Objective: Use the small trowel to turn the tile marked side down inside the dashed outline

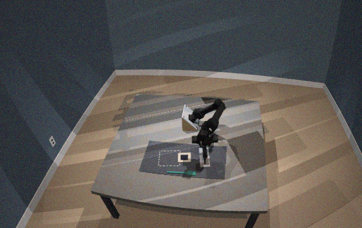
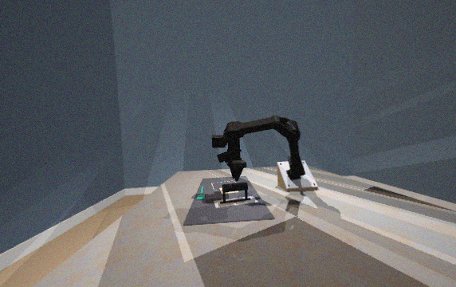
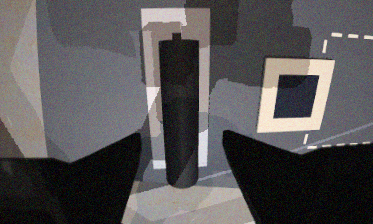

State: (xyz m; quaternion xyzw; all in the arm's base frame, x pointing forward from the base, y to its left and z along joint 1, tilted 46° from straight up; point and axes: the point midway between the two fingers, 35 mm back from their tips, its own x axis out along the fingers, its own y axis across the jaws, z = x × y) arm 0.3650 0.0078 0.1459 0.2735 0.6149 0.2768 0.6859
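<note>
Now: gripper tip 15 cm to the left of the tile, 10 cm above it and 1 cm short of it. Round my gripper tip: dark mat: 15 cm to the right, 13 cm below, 3 cm ahead; teal bar: 17 cm ahead, 15 cm to the right, 10 cm below.
</note>
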